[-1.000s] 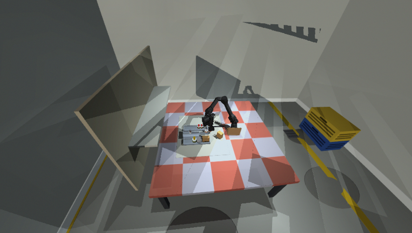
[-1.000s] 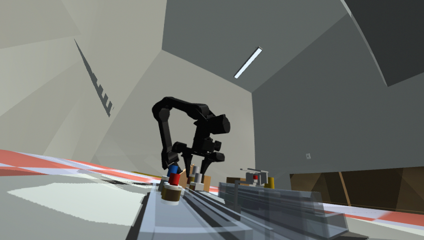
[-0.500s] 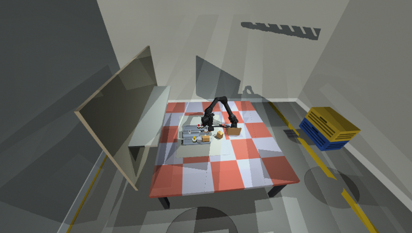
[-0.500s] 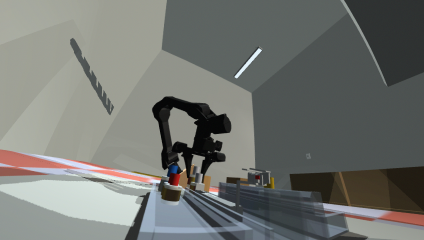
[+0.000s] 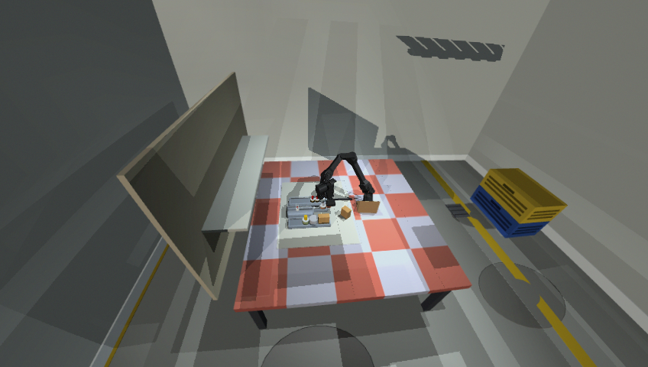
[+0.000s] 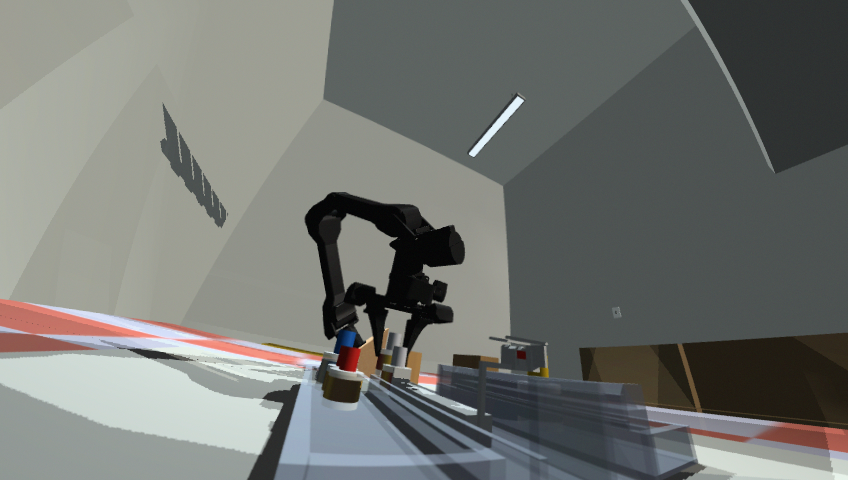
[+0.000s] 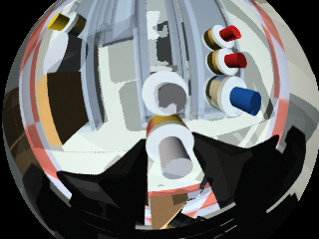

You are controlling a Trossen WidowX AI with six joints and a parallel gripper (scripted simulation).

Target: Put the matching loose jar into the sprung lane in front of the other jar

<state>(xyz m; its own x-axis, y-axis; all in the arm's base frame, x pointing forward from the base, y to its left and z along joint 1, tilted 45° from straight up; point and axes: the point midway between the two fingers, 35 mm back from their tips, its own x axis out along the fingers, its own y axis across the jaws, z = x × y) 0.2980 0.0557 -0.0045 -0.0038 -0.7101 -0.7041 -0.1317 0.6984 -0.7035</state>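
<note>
The brown box is 130 mm to the left of my gripper tip, 40 mm ahead of it and 10 mm below it. Also, from my gripper tip: grey lane rack (180 mm ahead, 40 mm to the left, 30 mm below); then tall panel (650 mm ahead, 350 mm above, 70 mm to the left).
</note>
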